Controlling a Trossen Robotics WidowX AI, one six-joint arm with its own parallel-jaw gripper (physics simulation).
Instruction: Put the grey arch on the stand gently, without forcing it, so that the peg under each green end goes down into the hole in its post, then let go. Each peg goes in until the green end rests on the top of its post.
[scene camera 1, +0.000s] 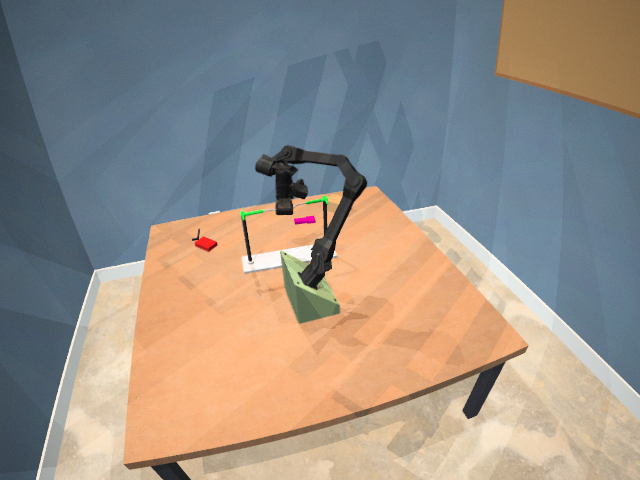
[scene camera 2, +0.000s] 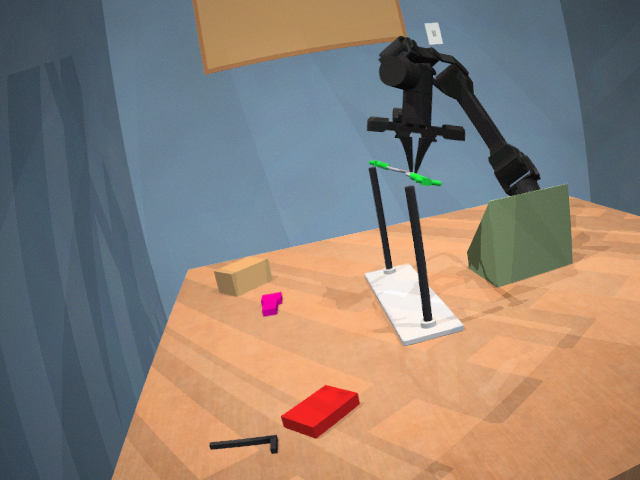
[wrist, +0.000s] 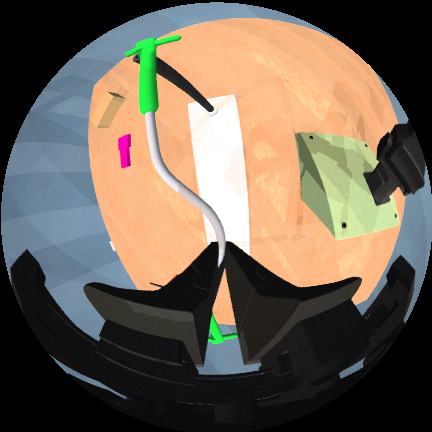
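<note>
The grey arch has a curved grey rod and green ends with crossbars. My gripper is shut on its rod and holds it at post-top height. The stand's white base carries two black posts. In scene camera 2, the near green end appears right of and slightly above the near post; the far green end appears just above the far post. The pegs and their fit in the holes cannot be made out.
The green arm mount stands beside the base. A magenta piece, tan block, red block and black hooked piece lie on the table.
</note>
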